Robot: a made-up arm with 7 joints. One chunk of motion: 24 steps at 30 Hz.
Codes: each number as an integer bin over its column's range. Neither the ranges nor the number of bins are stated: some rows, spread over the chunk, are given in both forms.
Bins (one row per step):
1: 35 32 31 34 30 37 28
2: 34 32 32 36 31 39 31
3: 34 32 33 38 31 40 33
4: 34 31 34 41 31 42 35
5: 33 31 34 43 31 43 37
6: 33 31 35 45 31 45 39
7: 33 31 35 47 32 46 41
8: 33 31 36 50 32 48 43
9: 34 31 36 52 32 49 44
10: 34 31 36 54 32 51 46
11: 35 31 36 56 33 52 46
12: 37 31 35 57 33 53 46
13: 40 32 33 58 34 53 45
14: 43 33 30 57 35 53 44
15: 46 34 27 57 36 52 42
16: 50 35 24 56 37 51 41
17: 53 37 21 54 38 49 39
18: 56 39 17 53 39 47 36
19: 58 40 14 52 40 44 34
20: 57 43 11 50 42 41 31
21: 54 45 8 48 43 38 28
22: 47 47 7 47 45 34 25
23: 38 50 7 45 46 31 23
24: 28 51 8 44 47 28 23
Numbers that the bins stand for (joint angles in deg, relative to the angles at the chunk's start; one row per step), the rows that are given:
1: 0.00 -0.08 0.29 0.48 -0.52 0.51 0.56
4: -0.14 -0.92 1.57 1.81 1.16 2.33 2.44
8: -0.29 -0.92 2.43 3.52 2.84 4.52 4.60
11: 0.00 -0.92 2.43 4.67 4.52 5.98 5.41
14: 1.14 0.76 -0.14 4.86 7.89 6.35 4.87
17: 2.57 4.13 -4.00 4.29 12.94 4.89 3.52
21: 2.71 10.86 -9.57 3.14 21.35 0.87 0.56
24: -1.00 15.90 -9.57 2.38 28.08 -2.78 -0.79
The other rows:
2: -0.14 -0.08 0.71 0.86 1.16 1.24 1.37
3: -0.14 -0.08 1.14 1.24 1.16 1.60 1.90
5: -0.29 -0.92 1.57 2.19 1.16 2.70 2.98
6: -0.29 -0.92 2.00 2.57 1.16 3.43 3.52
7: -0.29 -0.92 2.00 2.95 2.84 3.79 4.06
9: -0.14 -0.92 2.43 3.90 2.84 4.89 4.87
10: -0.14 -0.92 2.43 4.29 2.84 5.62 5.41
12: 0.29 -0.92 2.00 4.86 4.52 6.35 5.41
13: 0.71 -0.08 1.14 5.05 6.21 6.35 5.14
15: 1.57 1.60 -1.43 4.86 9.57 5.98 4.33
16: 2.14 2.44 -2.71 4.67 11.25 5.62 4.06
18: 3.00 5.81 -5.71 4.10 14.62 4.16 2.71
19: 3.29 6.65 -7.00 3.90 16.30 3.06 2.17
20: 3.14 9.17 -8.29 3.52 19.67 1.97 1.37
22: 1.71 12.54 -10.00 2.95 24.71 -0.59 -0.25
23: 0.43 15.06 -10.00 2.57 26.40 -1.68 -0.79

